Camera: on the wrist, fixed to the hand. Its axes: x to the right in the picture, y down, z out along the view.
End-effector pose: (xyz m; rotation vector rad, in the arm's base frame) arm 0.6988 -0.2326 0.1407 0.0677 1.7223 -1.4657
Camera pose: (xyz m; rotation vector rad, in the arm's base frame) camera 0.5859 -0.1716 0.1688 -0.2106 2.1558 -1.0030
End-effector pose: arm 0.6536 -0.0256 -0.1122 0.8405 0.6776 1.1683
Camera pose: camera 0.6007 0.0127 -0.2262 0.3092 0.4210 1.2601
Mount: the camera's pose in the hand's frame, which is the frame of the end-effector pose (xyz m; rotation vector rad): 0.0263 -0.0636 -0.1119 -0.5429 0.0908 -0.0597
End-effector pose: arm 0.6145 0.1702 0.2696 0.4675 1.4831 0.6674
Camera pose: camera 0.5102 0.1279 0.2019 -0.0254 1.3237 1.0125
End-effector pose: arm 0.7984 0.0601 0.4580 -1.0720 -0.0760 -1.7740
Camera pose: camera 0.6770 0.0158 0.4345 -1.3741 0.4577 -1.9472
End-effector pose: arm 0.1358 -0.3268 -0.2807 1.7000 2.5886 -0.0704
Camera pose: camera 0.0657 -0.3210 -0.1698 1.4478 2.4025 0.6566
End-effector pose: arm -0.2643 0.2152 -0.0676 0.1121 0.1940 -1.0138
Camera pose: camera -0.3171 0.1804 -0.1827 -0.3439 0.5503 -0.9848
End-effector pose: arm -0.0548 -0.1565 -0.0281 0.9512 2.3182 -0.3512
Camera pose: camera -0.1627 -0.1371 0.0443 0.6353 2.3397 0.2964
